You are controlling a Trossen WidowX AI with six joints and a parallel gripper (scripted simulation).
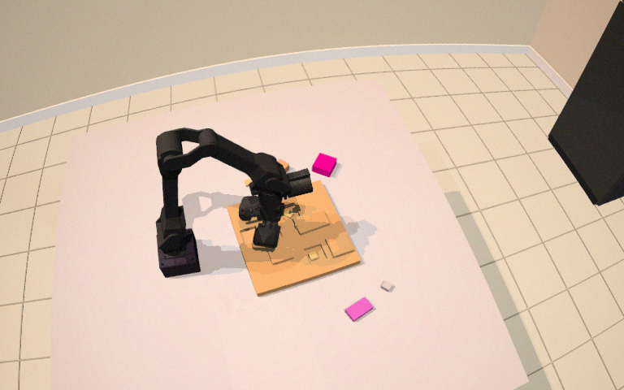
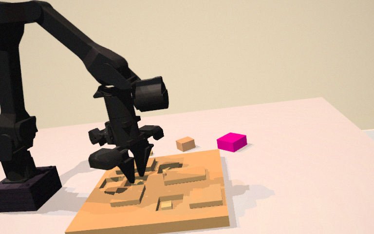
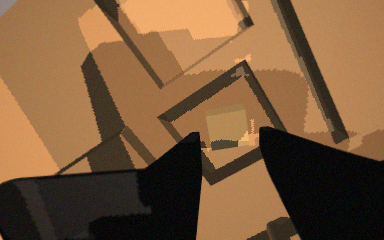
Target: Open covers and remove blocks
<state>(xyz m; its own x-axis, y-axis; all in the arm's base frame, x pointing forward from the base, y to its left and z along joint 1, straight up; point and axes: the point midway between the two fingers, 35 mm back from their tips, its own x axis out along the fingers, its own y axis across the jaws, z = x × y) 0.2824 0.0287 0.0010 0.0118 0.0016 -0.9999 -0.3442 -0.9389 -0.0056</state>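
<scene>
Right now the orange block is 6 cm ahead of my gripper tip, 23 cm to the left of it and 1 cm below it. Also, from my gripper tip: flat pink piece (18 cm ahead, 27 cm to the right, 2 cm below); magenta block (20 cm ahead, 22 cm to the left, 1 cm below); grey block (27 cm ahead, 22 cm to the right, 2 cm below).
</scene>
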